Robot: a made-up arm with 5 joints.
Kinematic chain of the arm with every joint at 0, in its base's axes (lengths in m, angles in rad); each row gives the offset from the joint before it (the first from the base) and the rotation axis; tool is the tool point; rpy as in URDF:
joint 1: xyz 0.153 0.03 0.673 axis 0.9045 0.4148 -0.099
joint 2: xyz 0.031 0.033 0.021 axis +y
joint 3: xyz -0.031 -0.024 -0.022 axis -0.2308 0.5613 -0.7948
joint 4: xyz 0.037 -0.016 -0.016 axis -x
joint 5: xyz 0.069 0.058 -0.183 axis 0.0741 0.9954 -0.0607
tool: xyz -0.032 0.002 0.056 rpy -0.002 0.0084 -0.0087
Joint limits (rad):
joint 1: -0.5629..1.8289
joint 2: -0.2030..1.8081
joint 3: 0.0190..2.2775
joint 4: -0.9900..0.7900
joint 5: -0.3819..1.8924
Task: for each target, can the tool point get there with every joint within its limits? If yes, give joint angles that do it. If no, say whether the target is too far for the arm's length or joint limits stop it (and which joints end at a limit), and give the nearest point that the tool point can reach.
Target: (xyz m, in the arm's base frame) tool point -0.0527 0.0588 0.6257
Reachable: yes | joints 1.1073 1.1356 0.6062 0.2717 1.5681
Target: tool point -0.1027 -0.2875 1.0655
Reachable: no: too far | nearest point 0.0376 -0.1323 0.8848 | short by 0.276 m
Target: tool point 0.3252 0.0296 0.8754
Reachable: no: joint limits stop it (at a limit: joint 2, joint 3, joint 4, joint 5) | nearest point 0.2545 -0.0059 0.8917 | short by 0.081 m
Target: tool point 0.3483 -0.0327 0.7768
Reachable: no: joint limits stop it (at a limit: joint 2, joint 3, joint 4, joint 5) | nearest point 0.2921 -0.1047 0.8210 | short by 0.101 m
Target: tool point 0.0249 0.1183 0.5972
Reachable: yes | joints 1.2712 0.5054 0.6424 0.4705 0.6682
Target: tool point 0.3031 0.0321 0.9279
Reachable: no: joint limits stop it (at a limit: joint 2, joint 3, joint 4, joint 5) | nearest point 0.2457 0.0147 0.8979 | short by 0.067 m
